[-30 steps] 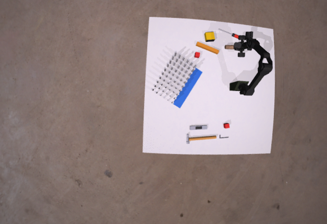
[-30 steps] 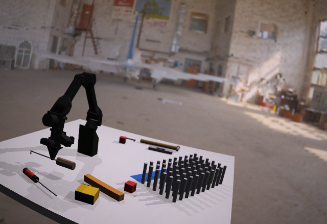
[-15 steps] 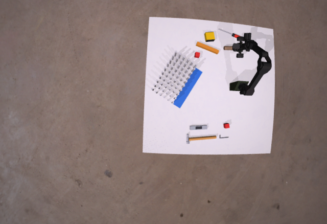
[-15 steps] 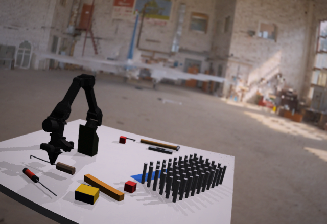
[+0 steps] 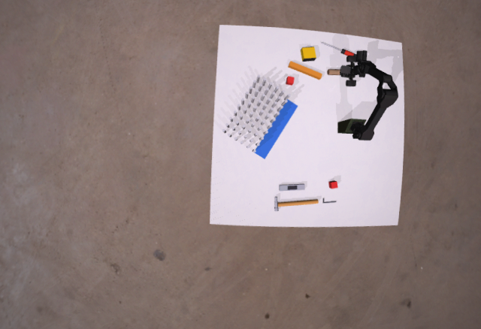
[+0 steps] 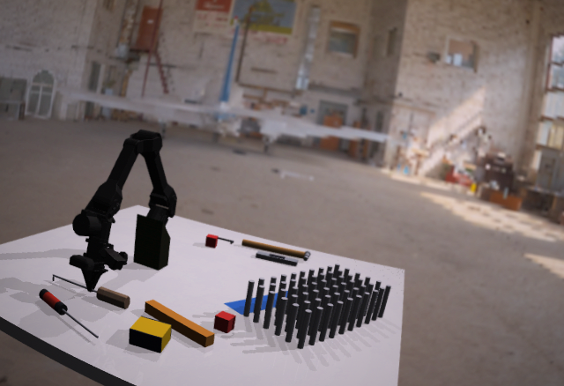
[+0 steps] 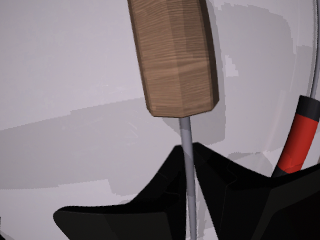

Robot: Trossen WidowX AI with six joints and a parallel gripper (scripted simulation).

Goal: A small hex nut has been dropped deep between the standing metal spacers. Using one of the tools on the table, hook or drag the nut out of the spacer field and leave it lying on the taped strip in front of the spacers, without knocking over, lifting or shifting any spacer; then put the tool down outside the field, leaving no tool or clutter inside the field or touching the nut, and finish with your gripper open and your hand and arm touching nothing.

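My gripper tip is now 3 cm past the hook tool. Round my gripper tip: orange bar 27 cm ahead, 1 cm to the left; then blue taped strip 45 cm ahead, 40 cm to the left, 1 cm below; then yellow block 25 cm ahead, 10 cm to the right, 1 cm above.
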